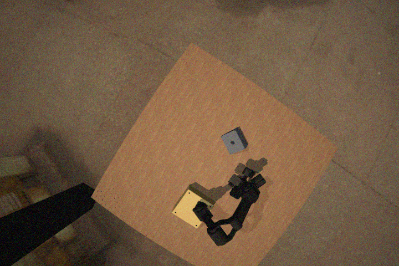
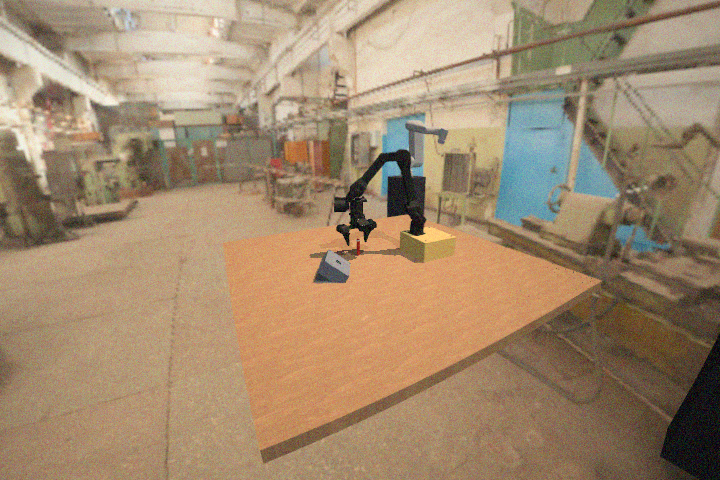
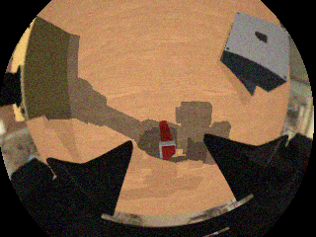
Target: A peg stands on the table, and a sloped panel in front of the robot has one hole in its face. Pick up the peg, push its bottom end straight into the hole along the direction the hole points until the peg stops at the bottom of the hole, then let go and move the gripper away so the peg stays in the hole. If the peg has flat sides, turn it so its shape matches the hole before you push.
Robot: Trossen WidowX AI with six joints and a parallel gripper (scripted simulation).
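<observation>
Now: the red peg right at my gripper tip. From my gripper tip the other things lie so: sloped panel: 20 cm ahead, 13 cm to the left, 2 cm below.
</observation>
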